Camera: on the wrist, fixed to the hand. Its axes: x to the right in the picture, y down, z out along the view.
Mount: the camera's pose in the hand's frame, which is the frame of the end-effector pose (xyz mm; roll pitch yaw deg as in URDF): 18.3 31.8 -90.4 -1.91 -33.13 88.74
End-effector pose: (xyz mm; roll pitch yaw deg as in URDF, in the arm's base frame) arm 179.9 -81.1 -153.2 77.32 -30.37 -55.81
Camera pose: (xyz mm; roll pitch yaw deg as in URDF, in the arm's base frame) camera 264.3 -36.0 -134.3 -124.17 -54.84 161.55
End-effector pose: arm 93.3 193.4 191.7 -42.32 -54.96 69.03
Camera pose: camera 157.8 257.3 156.0 -57.96 4.39 150.89
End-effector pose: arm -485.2 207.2 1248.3 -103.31 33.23 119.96
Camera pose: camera -407.5 263.2 1229.8 59.39 52.83 -94.18
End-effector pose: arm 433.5 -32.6 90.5 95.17 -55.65 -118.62
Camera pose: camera 520.8 -54.6 128.1 -115.77 -27.25 105.58
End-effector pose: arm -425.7 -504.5 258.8 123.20 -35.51 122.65
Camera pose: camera -458.9 -560.6 331.4 -144.97 -19.72 19.25
